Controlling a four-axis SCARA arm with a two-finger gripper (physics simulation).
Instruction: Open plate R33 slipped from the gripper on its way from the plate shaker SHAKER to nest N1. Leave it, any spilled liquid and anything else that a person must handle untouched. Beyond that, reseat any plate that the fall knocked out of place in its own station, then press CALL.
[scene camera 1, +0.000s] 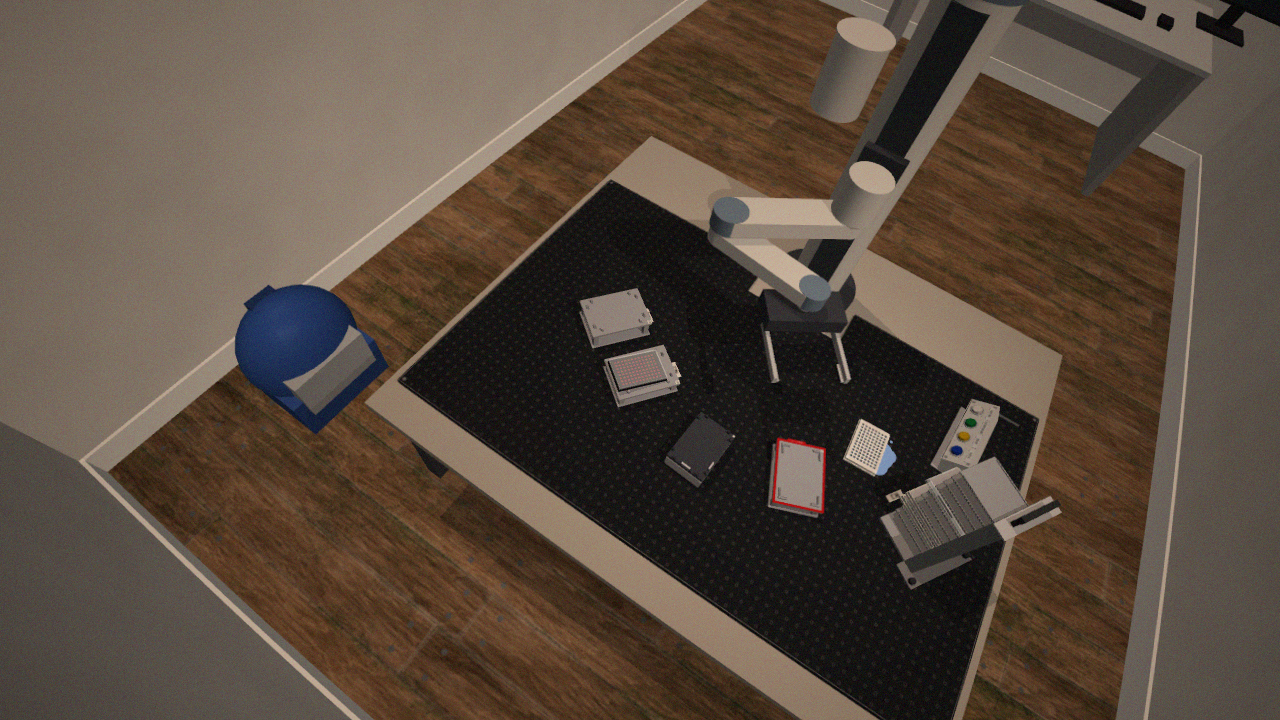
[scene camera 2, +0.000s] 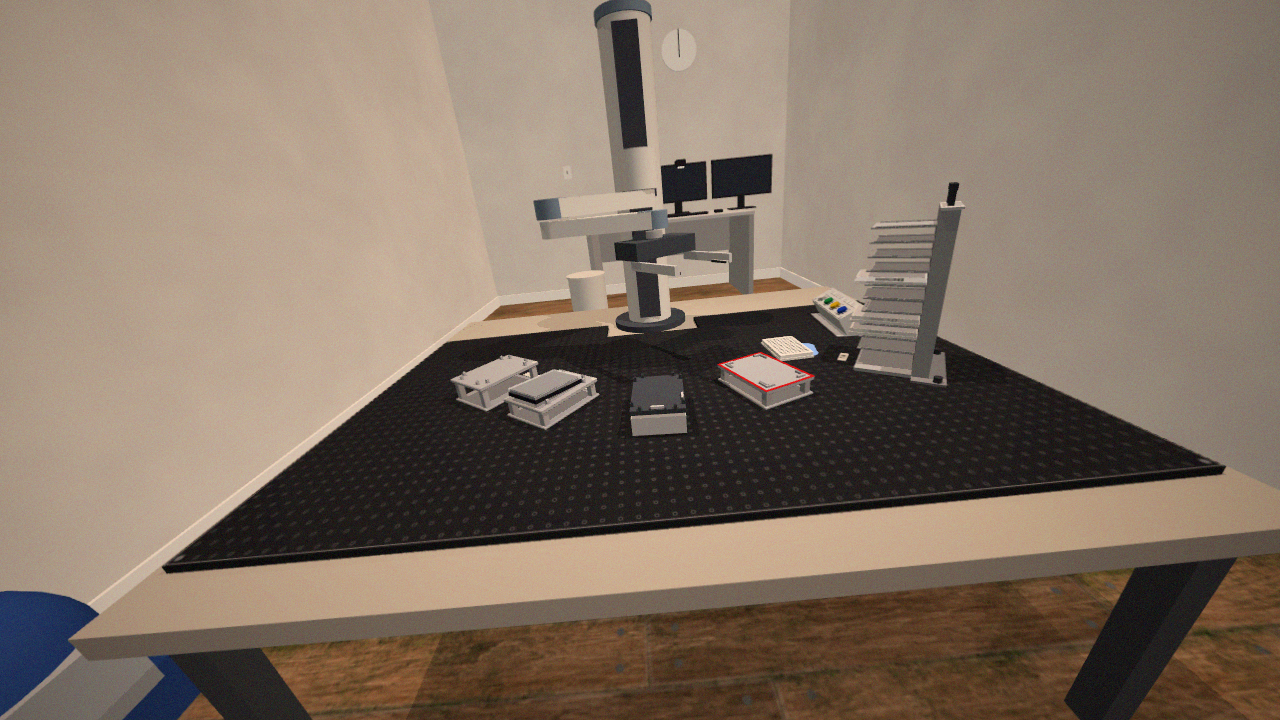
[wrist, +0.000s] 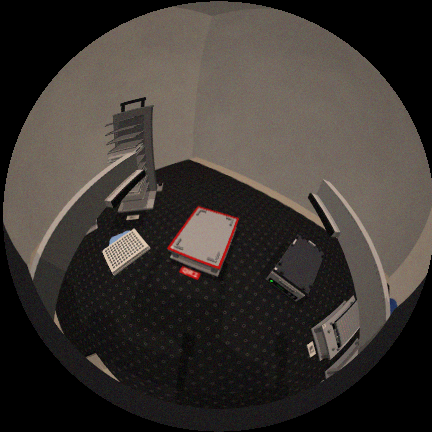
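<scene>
My gripper (scene camera 1: 811, 381) is holding nothing, and I find it in scene camera 2 (scene camera 2: 704, 264) too. There is a dark box station (scene camera 2: 657, 406), which I can also see in scene camera 1 (scene camera 1: 693, 456) and in the wrist view (wrist: 294, 273). I see a well plate (scene camera 1: 866, 448) as well; scene camera 2 (scene camera 2: 786, 348) shows the plate too, and so does the wrist view (wrist: 127, 248). And there is a button panel (scene camera 1: 967, 437).
</scene>
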